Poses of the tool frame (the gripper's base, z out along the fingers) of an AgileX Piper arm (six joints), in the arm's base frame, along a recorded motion.
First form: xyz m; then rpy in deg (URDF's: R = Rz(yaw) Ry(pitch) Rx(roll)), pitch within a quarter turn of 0, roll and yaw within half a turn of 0.
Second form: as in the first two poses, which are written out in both.
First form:
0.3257, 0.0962, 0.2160, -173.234, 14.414, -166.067
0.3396, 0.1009, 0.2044, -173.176, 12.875, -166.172
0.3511, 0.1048, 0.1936, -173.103, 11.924, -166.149
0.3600, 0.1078, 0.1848, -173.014, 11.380, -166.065
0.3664, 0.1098, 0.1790, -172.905, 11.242, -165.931
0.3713, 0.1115, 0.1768, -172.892, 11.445, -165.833
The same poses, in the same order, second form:
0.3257, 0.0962, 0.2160, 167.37, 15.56, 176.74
0.3396, 0.1009, 0.2044, 167.40, 14.08, 176.31
0.3511, 0.1048, 0.1936, 167.33, 13.17, 176.03
0.3600, 0.1078, 0.1848, 167.22, 12.67, 175.83
0.3664, 0.1098, 0.1790, 167.10, 12.57, 175.72
0.3713, 0.1115, 0.1768, 167.02, 12.78, 175.78

